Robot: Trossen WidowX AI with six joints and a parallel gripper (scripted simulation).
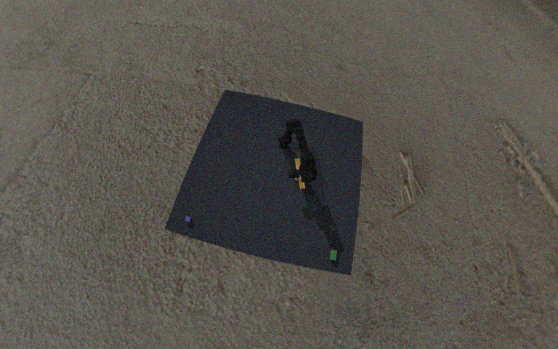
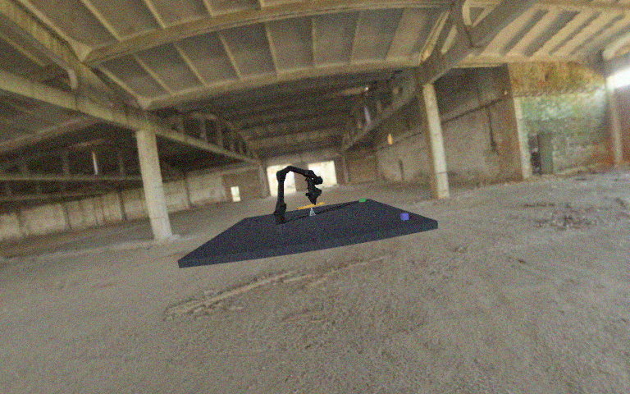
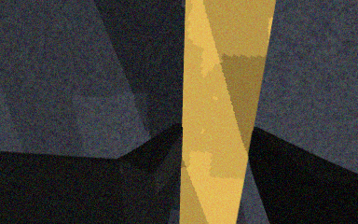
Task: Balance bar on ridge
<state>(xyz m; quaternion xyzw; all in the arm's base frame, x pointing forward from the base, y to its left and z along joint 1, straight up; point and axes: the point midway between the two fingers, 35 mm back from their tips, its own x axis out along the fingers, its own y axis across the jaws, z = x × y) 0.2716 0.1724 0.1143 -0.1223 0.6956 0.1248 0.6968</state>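
Right now my gripper tip is 30 mm past the yellow bar and 10 mm to the left of it. Also, from my gripper tip: small purple block: 670 mm to the right, 470 mm ahead, 60 mm below; then small green block: 470 mm ahead, 330 mm to the left, 60 mm below.
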